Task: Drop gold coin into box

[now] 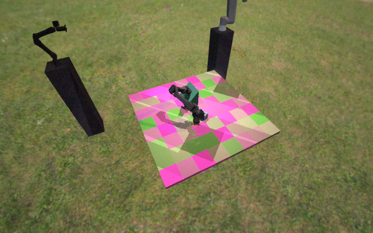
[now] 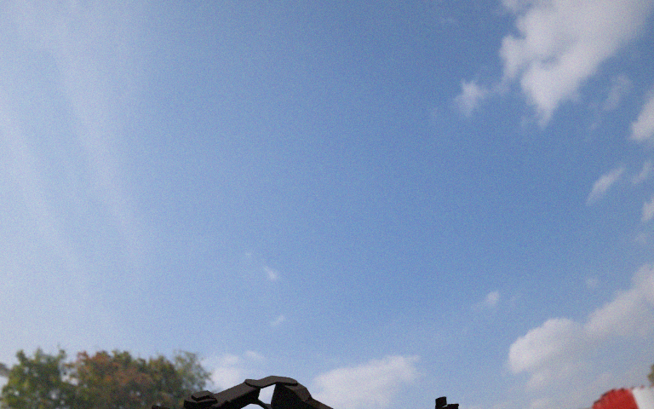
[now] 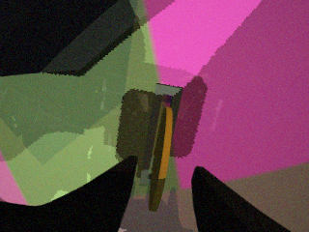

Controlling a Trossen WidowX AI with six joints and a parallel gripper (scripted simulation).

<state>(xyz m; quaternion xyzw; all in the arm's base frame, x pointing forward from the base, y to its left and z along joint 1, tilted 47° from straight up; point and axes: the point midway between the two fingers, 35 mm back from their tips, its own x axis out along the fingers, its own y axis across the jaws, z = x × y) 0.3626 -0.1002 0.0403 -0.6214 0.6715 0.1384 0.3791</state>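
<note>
My gripper tip is now 1 cm above the gold coin.
</note>
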